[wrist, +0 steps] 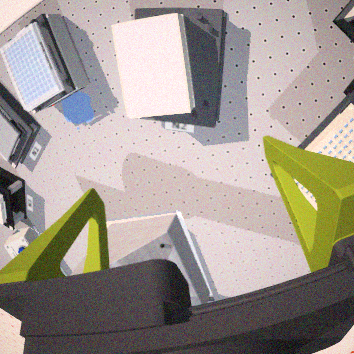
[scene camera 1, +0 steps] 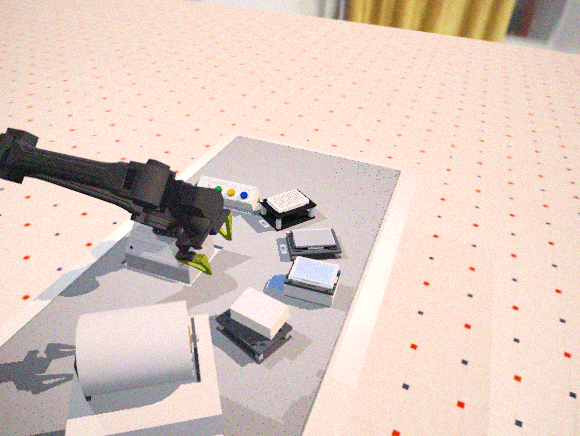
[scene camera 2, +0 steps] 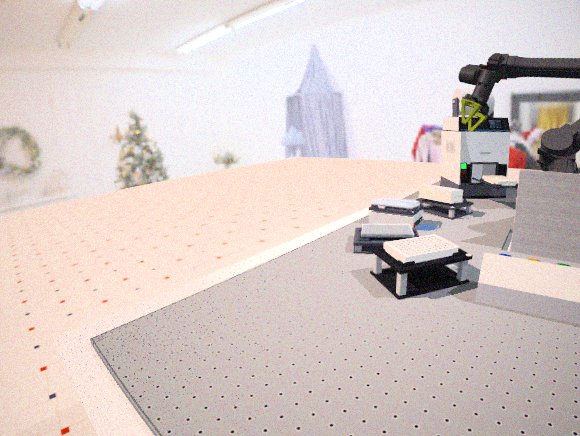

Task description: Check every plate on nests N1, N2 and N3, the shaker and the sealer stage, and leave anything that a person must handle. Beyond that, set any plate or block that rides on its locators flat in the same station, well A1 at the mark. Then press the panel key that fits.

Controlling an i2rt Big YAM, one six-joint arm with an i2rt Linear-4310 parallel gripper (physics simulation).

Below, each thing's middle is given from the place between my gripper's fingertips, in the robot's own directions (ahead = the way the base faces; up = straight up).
I see the cream plate (scene camera 1: 259, 312) 220 mm below my hand, 70 mm to the left of it and 70 mm ahead of it. Also, from my hand: blue-white plate (scene camera 1: 323, 274) (270 mm to the left, 220 mm below, 160 mm ahead).
